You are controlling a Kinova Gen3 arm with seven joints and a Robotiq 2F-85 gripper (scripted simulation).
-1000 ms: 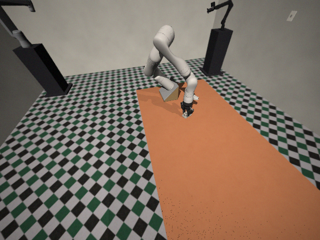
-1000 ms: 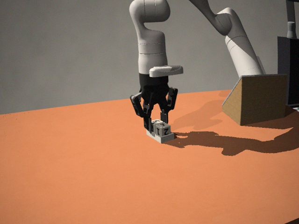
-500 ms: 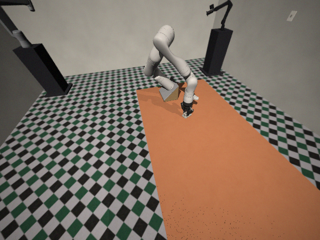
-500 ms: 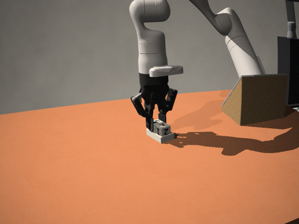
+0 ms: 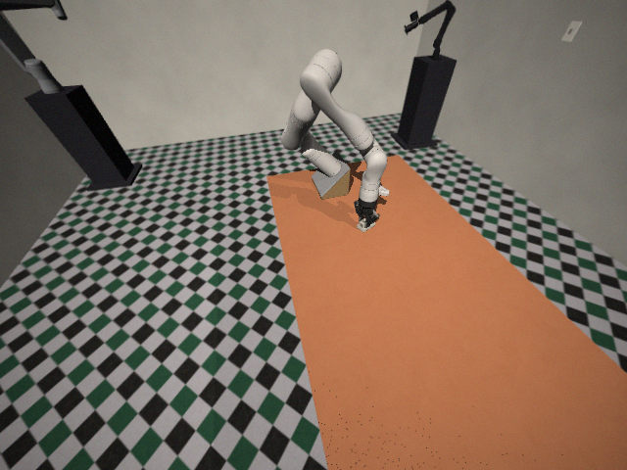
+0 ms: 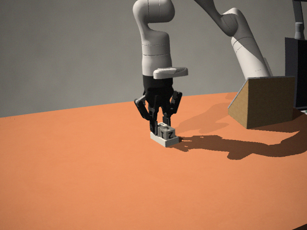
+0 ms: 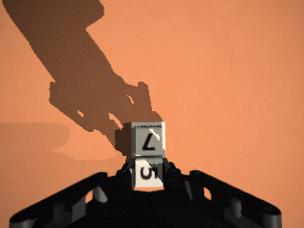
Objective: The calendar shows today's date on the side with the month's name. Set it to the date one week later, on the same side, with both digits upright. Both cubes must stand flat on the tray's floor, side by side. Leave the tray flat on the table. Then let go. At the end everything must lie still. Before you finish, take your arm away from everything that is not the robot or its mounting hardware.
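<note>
The white calendar tray lies 1 cm behind my hand, 1 cm to the left of it and 3 cm below it. From my hand the other things lie so: cube 1 cm behind, 3 cm to the left, 1 cm below.
</note>
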